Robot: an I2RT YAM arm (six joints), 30 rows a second.
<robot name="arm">
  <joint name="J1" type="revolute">
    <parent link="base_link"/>
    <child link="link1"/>
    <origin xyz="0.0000 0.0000 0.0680" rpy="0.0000 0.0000 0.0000"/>
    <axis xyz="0 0 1"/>
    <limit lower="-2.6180" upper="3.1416"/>
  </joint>
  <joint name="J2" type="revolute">
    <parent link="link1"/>
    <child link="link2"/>
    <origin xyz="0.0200 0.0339 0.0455" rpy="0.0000 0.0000 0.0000"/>
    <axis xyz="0 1 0"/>
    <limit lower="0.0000" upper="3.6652"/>
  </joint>
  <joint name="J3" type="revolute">
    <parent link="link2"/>
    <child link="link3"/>
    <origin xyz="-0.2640 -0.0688 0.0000" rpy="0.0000 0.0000 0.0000"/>
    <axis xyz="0 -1 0"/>
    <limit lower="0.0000" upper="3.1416"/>
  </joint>
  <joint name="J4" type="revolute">
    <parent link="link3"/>
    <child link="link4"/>
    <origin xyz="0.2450 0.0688 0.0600" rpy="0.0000 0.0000 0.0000"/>
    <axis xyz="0 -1 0"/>
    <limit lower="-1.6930" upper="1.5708"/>
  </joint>
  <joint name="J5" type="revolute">
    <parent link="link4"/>
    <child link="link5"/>
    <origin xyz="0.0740 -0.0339 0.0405" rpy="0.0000 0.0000 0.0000"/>
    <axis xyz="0 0 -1"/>
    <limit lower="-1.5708" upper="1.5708"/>
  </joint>
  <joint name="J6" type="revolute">
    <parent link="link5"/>
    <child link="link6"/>
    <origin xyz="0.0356 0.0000 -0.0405" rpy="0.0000 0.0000 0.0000"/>
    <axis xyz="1 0 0"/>
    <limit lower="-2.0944" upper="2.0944"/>
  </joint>
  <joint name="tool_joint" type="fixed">
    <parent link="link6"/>
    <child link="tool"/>
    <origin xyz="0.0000 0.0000 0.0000" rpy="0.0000 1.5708 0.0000"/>
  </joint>
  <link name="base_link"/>
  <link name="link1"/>
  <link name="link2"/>
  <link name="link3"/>
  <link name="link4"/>
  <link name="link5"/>
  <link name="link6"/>
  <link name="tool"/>
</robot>
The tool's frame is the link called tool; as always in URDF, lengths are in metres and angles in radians.
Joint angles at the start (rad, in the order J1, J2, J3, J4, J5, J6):
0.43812, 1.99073, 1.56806, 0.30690, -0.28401, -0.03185
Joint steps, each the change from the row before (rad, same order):
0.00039, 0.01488, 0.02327, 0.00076, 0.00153, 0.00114
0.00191, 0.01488, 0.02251, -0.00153, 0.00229, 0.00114
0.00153, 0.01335, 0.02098, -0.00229, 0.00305, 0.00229
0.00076, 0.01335, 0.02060, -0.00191, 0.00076, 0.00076
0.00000, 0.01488, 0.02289, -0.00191, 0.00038, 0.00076
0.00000, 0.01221, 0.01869, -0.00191, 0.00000, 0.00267
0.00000, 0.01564, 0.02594, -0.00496, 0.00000, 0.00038
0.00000, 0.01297, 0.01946, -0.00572, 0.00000, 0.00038
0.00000, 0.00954, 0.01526, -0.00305, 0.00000, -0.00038
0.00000, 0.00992, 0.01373, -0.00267, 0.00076, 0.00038
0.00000, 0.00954, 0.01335, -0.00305, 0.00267, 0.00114
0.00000, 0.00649, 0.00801, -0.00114, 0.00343, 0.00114
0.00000, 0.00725, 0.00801, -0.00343, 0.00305, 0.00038
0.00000, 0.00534, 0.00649, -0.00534, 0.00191, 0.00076
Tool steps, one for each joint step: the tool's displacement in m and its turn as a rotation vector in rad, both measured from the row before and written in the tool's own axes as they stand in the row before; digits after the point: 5 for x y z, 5 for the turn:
-0.00187, -0.00101, 0.00376, 0.00142, -0.00873, -0.00146
-0.00128, -0.00028, 0.00392, 0.00056, -0.00579, -0.00074
-0.00126, -0.00036, 0.00348, 0.00167, -0.00505, 0.00068
-0.00110, -0.00062, 0.00336, 0.00014, -0.00512, -0.00077
-0.00114, -0.00107, 0.00360, 0.00053, -0.00586, -0.00090
-0.00081, -0.00085, 0.00293, 0.00011, -0.00440, 0.00142
-0.00142, -0.00109, 0.00374, 0.00012, -0.00514, -0.00108
-0.00020, -0.00087, 0.00304, 0.00002, -0.00074, 0.00017
-0.00059, -0.00064, 0.00223, 0.00006, -0.00257, -0.00111
0.00013, -0.00067, 0.00228, 0.00078, -0.00108, 0.00007
0.00015, -0.00071, 0.00218, 0.00269, -0.00067, 0.00093
0.00040, -0.00052, 0.00147, 0.00344, -0.00030, 0.00104
0.00103, -0.00054, 0.00162, 0.00300, 0.00264, 0.00109
0.00086, -0.00038, 0.00120, 0.00183, 0.00408, 0.00186

